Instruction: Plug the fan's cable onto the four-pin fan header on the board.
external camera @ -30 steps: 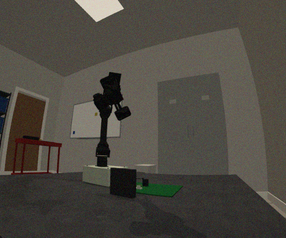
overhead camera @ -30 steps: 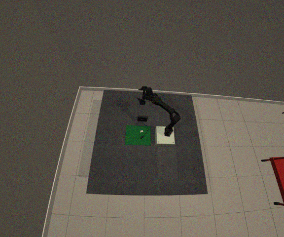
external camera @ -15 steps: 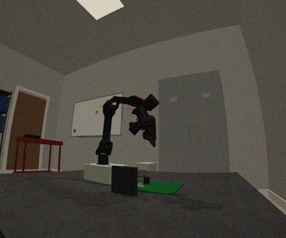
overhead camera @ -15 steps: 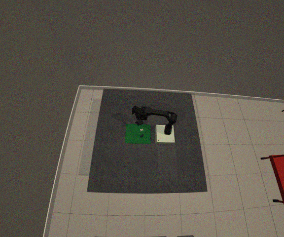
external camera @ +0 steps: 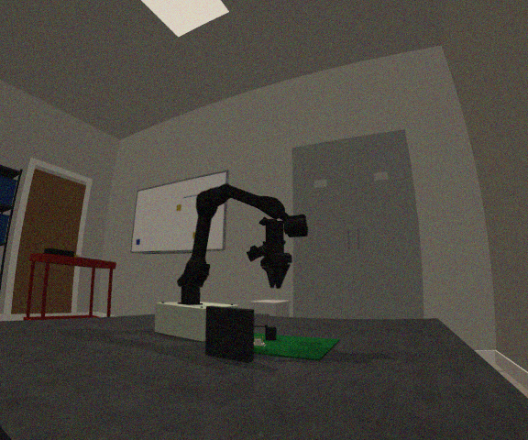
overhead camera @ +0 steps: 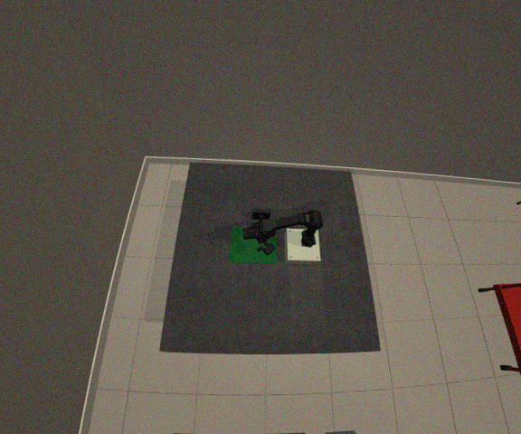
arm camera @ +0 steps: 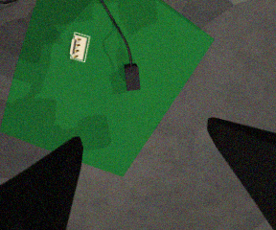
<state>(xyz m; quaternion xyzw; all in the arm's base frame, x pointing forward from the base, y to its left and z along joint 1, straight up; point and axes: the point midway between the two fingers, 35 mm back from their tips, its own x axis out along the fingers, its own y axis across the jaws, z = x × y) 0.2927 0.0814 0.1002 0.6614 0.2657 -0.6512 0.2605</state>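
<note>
My gripper tip is now 10 mm past the dark plug, 10 mm to the left of it and 140 mm above it. Round my gripper tip: white four-pin fan header: 90 mm to the right, 160 mm below; then green board: 40 mm ahead, 40 mm to the right, 180 mm below; then black fan: 20 mm ahead, 230 mm to the right, 100 mm below.
</note>
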